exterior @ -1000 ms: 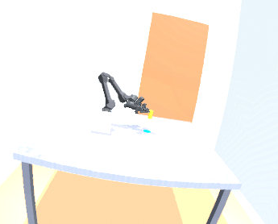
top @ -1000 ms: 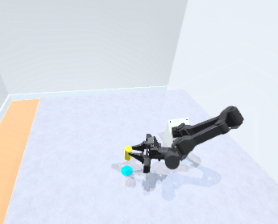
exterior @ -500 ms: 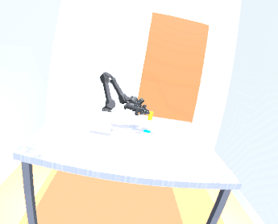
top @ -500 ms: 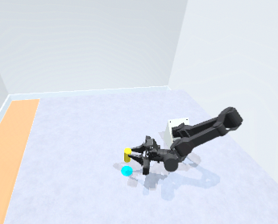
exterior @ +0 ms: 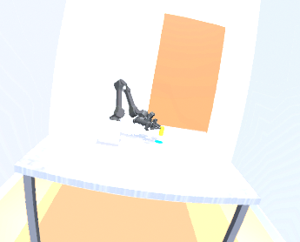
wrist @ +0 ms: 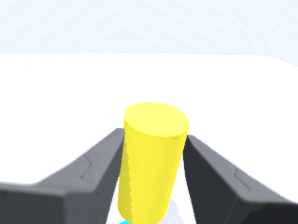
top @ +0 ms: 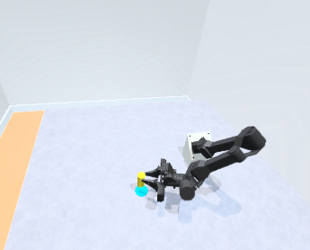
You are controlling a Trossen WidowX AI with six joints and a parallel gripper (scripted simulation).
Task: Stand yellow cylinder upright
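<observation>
The cyan circle lies 11 cm below my gripper tip. Round my gripper tip: yellow cylinder 2 cm below.
</observation>
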